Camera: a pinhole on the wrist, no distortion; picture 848 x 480 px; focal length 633.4 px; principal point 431.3 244.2 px. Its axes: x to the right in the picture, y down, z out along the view. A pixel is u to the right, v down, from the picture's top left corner.
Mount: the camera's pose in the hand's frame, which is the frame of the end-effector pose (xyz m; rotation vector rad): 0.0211 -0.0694 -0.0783 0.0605 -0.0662 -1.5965
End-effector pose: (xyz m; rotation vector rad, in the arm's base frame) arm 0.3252 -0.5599 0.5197 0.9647 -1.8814 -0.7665
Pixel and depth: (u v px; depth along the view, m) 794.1 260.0 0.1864
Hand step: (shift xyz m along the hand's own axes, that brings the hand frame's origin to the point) 0.0079 -0.1754 0.1081
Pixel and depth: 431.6 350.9 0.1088
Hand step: 0.0306 -0.0694 0.0316
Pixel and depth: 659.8 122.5 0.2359
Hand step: -0.0453 -0.1522 0.1534
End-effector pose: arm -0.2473 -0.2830 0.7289 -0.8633 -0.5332 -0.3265
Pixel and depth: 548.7 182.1 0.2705
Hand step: -0.0284 -0.1176 0.1893
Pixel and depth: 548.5 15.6 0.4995
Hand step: -0.2011 -0.1547 0.4053
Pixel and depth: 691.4 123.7 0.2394
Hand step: -0.0461 -0.1653 0.1569
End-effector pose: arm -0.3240 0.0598 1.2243 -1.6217 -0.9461 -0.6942
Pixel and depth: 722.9 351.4 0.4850
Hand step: 0.0580 -0.2925 0.4123
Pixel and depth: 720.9 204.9 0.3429
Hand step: -0.0318 -0.2240 0.2622
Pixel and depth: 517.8 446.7 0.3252
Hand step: 0.0974 -0.1150 0.2543
